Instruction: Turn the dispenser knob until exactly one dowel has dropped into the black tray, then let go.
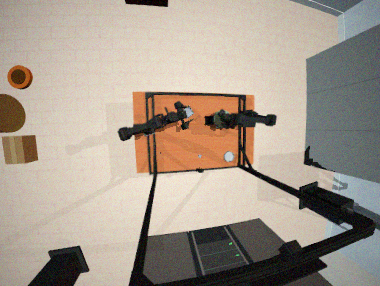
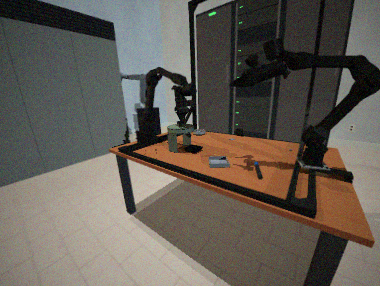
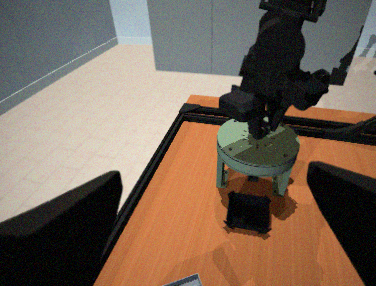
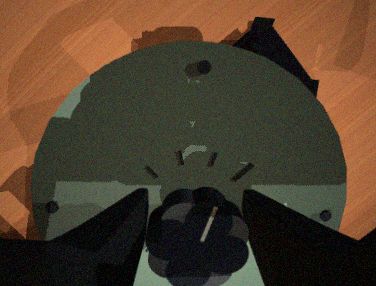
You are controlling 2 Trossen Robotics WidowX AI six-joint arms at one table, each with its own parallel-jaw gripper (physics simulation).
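Observation:
The green round dispenser stands on legs at the far end of the orange table. My right gripper comes down on its top and is shut on the dark lobed knob, whose pale mark points up and slightly to the right. The black tray lies on the table just in front of the dispenser; I see no dowel in it. My left gripper is open and empty, high above the table.
A grey tray lies mid-table, a blue-tipped marker beside it. A white round dish and a small disc lie farther off. A black frame runs along the table edge.

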